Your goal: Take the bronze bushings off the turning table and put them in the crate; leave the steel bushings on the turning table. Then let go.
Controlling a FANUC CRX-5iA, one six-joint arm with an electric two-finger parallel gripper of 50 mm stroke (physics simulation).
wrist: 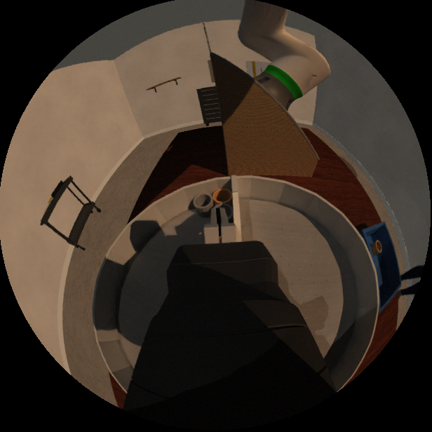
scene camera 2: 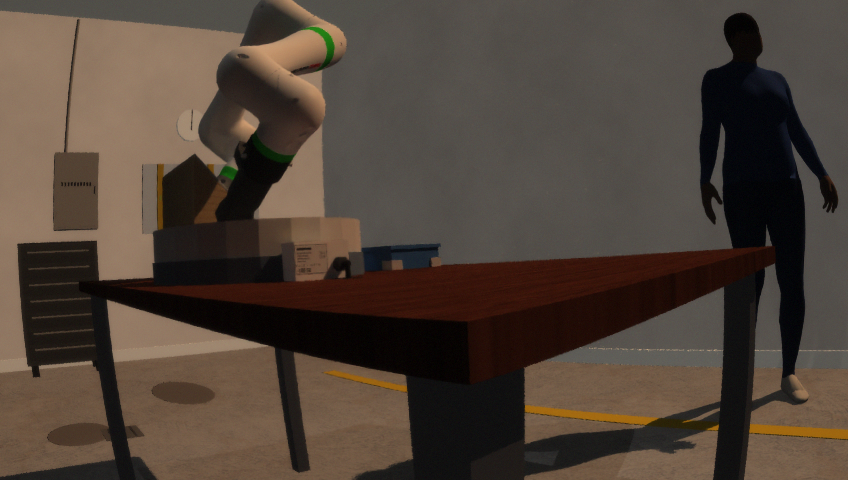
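The turning table (scene camera 2: 309, 230) (wrist: 290, 189) is a round, high-walled pale tray with a straight inner divider (wrist: 237, 220). Left of the divider, near the far wall in the wrist view, a bronze bushing (wrist: 222, 196) stands beside a grey steel bushing (wrist: 202, 210). Another grey bushing (wrist: 227, 210) is partly hidden by the fingers. My gripper (wrist: 217, 216) is shut and empty, low inside the tray beside these bushings; its fingertips are hidden behind the tray wall in the scene view. The blue crate (scene camera 2: 410, 256) (wrist: 375, 231) stands outside the tray and holds a bronze bushing (wrist: 374, 249).
A brown upright panel (scene camera 2: 189, 190) (wrist: 270, 135) stands behind the turning table. A white labelled box (scene camera 2: 304, 261) stands against its front side in the scene view, near small pale blocks by the crate. A person (scene camera 2: 752, 130) stands beyond the wooden table (scene camera 2: 505, 297).
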